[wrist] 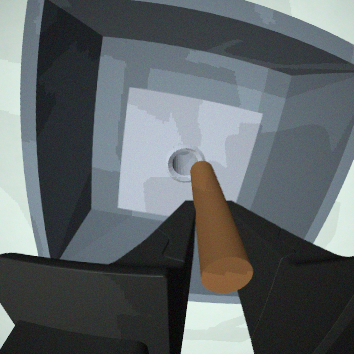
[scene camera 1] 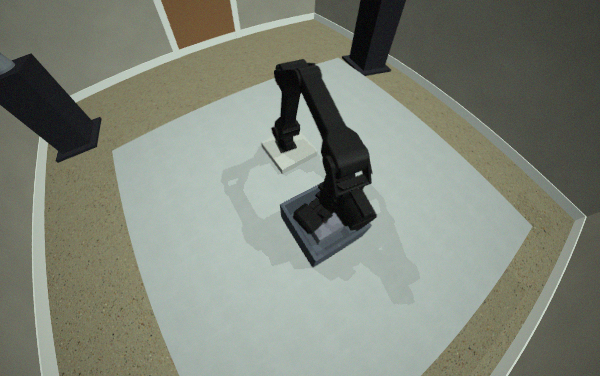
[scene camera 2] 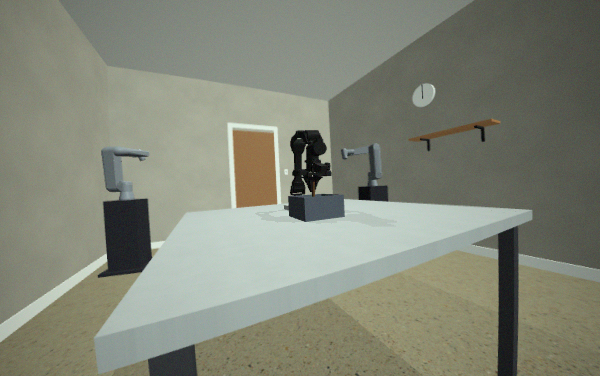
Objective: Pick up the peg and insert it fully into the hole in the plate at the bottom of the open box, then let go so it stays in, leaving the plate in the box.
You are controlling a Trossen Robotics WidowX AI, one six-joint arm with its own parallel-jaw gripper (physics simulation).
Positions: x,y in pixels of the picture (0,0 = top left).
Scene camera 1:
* my gripper: 323,213
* grey-blue box: 315,254
